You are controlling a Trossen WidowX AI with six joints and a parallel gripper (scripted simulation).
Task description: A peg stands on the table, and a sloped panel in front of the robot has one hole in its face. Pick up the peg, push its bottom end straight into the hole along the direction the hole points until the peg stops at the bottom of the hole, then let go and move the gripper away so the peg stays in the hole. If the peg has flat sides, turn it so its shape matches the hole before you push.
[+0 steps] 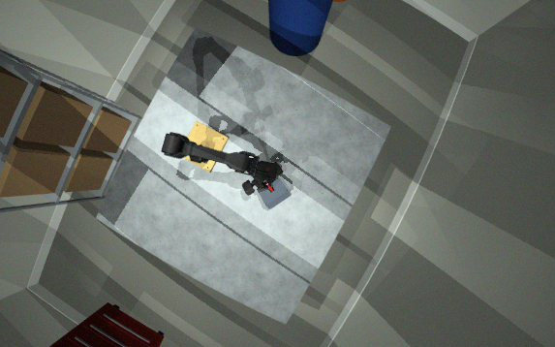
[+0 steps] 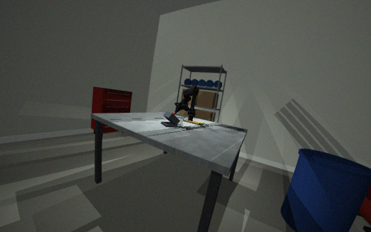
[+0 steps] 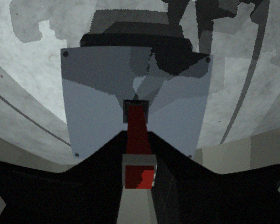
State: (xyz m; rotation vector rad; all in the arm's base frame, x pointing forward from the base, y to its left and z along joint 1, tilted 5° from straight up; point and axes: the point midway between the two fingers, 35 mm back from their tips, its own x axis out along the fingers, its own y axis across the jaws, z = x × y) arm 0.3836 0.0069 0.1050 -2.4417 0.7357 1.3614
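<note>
The sloped grey panel is 3 cm ahead of my gripper tip, 2 cm to the right of it and 5 cm below it. Round my gripper tip: red peg: 1 cm behind, 1 cm to the left, 1 cm above.
</note>
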